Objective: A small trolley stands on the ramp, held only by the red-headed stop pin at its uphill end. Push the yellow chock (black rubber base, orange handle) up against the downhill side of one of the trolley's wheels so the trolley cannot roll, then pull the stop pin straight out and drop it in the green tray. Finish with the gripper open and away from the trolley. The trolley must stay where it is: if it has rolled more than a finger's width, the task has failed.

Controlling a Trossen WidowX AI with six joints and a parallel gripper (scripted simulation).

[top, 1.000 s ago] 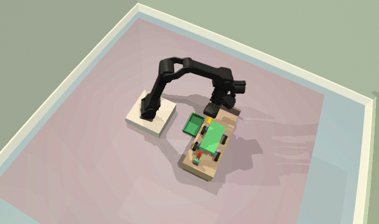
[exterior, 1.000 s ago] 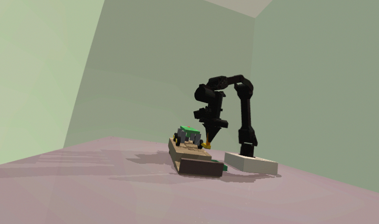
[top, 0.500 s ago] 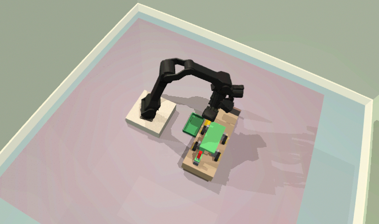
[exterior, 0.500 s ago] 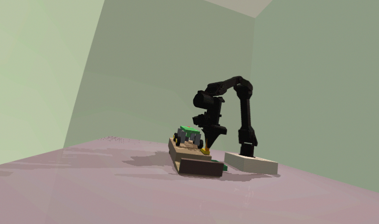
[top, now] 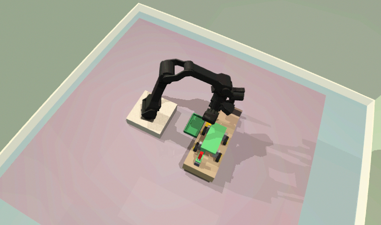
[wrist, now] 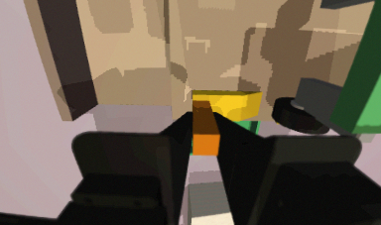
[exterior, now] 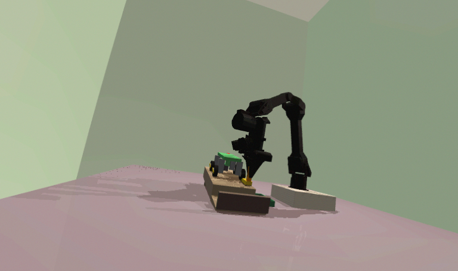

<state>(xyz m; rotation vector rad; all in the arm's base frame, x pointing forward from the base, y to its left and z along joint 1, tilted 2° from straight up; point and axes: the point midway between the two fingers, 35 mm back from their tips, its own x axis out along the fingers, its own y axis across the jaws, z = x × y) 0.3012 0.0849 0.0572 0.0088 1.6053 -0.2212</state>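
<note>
Right now my gripper tip is 240 mm to the left of the red-headed stop pin and 40 mm below it. Also, from my gripper tip: green tray: 70 mm behind, 30 mm to the right, 100 mm below; then yellow chock: 20 mm to the right, 10 mm below; then trolley: 40 mm ahead, 140 mm to the right, 20 mm above.
</note>
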